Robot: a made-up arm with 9 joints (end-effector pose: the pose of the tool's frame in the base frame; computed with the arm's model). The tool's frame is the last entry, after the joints. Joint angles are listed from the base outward.
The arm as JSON. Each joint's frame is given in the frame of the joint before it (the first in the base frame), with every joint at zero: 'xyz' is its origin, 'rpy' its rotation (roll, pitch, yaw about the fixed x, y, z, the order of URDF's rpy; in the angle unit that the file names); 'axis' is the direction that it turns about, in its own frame. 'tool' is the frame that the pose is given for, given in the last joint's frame.
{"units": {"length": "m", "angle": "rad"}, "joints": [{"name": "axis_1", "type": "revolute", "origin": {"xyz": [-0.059, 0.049, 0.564], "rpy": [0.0, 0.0, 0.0]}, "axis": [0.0, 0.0, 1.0]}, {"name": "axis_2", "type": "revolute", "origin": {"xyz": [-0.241, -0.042, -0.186], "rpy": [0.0, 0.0, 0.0]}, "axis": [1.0, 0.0, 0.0]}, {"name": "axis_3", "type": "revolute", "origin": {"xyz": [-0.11, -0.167, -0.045], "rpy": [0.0, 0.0, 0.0]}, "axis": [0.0, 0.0, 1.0]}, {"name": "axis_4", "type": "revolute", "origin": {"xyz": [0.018, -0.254, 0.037], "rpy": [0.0, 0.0, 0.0]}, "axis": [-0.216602, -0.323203, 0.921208]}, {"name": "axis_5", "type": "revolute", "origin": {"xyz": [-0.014, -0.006, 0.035], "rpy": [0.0, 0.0, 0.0]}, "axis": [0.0, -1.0, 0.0]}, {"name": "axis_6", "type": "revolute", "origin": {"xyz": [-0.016, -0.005, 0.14], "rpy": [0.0, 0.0, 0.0]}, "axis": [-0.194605, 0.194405, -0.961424]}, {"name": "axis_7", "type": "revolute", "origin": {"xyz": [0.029, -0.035, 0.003], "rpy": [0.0, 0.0, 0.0]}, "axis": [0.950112, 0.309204, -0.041]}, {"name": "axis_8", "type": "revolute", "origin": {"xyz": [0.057, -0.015, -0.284], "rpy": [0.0, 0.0, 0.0]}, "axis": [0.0, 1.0, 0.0]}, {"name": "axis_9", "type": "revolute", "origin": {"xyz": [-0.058, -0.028, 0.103], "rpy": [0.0, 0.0, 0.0]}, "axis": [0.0, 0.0, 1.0]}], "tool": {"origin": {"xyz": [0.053, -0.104, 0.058], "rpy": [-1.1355, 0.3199, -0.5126]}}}
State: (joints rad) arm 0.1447 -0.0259 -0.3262 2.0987 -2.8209 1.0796 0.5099 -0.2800 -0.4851
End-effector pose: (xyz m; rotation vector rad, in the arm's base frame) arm -0.4792 -0.3175 0.4771 2.0850 0.2405 1.7995
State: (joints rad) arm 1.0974 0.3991 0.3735 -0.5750 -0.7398 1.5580 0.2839 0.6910 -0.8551
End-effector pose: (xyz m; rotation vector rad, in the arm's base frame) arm 0.3331 -0.5231 0.3881 1.8154 -1.9472 1.2726
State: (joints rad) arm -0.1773 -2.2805 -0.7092 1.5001 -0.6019 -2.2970 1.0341 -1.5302 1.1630
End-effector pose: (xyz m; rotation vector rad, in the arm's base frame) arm -0.5009 0.4604 0.7033 -0.7889 1.4360 0.9445
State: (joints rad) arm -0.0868 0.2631 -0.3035 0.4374 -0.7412 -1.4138 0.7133 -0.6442 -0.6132
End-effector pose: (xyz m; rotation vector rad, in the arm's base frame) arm -0.5836 -0.3963 0.1899 0.1343 1.0121 0.7085
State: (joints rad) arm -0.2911 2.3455 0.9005 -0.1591 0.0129 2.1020 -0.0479 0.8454 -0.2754
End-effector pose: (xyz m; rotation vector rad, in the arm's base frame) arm -0.2977 0.3803 -0.1570 0.6585 1.9229 1.4067
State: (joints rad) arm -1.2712 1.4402 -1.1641 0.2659 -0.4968 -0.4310 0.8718 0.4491 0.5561
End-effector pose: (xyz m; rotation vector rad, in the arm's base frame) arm -0.1993 0.5010 0.0829 1.4678 -0.6152 -0.0970
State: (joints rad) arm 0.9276 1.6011 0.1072 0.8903 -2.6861 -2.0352 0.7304 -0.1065 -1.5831
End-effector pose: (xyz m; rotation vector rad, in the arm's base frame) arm -0.2035 -0.2509 -0.1198 1.3921 -0.3987 -1.9063
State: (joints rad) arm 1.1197 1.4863 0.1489 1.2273 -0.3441 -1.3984 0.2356 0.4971 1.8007
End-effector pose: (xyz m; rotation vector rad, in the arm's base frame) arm -0.2307 -0.4462 0.0184 -0.3841 1.8134 -0.5230
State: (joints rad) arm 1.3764 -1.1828 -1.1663 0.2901 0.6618 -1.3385 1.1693 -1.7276 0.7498
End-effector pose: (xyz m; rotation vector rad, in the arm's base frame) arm 0.0387 -0.7071 0.5481 -0.1687 -2.2353 1.2364
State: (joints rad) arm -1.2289 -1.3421 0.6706 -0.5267 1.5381 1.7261 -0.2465 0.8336 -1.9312
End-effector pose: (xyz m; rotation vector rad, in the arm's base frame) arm -0.3771 0.3090 0.8249 -1.2992 -0.3148 1.8862
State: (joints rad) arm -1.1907 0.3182 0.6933 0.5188 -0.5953 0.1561 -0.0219 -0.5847 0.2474
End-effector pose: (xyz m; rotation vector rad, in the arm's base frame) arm -0.5360 -0.1066 0.3064 -1.1243 0.1659 -0.4372
